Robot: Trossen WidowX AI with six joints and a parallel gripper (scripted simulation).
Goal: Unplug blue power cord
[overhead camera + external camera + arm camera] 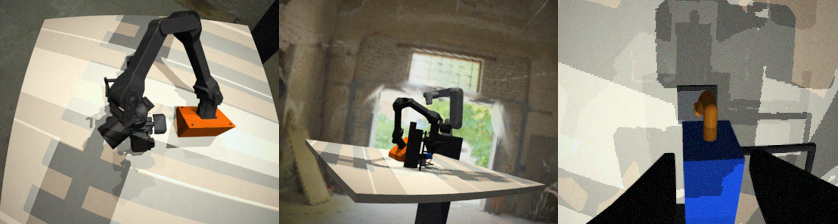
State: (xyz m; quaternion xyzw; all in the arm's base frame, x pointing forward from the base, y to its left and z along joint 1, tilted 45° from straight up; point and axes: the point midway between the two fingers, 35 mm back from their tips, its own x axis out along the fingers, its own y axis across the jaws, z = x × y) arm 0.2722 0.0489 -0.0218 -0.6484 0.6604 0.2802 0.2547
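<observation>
The blue plug lies 40 mm to the right of my gripper tip.
</observation>
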